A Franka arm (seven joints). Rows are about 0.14 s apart.
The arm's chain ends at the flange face. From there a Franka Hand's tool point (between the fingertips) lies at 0.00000 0.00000 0.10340 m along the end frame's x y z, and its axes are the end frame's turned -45 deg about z.
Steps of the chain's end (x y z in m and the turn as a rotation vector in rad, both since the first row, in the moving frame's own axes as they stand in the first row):
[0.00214, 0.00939, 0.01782, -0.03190, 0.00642, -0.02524]
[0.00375, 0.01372, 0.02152, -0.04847, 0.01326, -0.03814]
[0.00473, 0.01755, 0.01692, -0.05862, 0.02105, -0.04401]
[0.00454, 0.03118, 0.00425, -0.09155, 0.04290, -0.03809]
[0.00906, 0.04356, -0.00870, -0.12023, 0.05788, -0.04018]
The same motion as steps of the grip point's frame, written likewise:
[-0.00695, 0.01098, 0.01777, -0.02710, -0.01802, -0.02524]
[-0.00954, 0.01691, 0.02139, -0.04365, -0.02490, -0.03814]
[-0.01168, 0.02163, 0.01672, -0.05634, -0.02657, -0.04401]
[-0.02220, 0.03514, 0.00372, -0.09507, -0.03440, -0.03809]
[-0.02868, 0.05028, -0.00962, -0.12594, -0.04409, -0.04018]

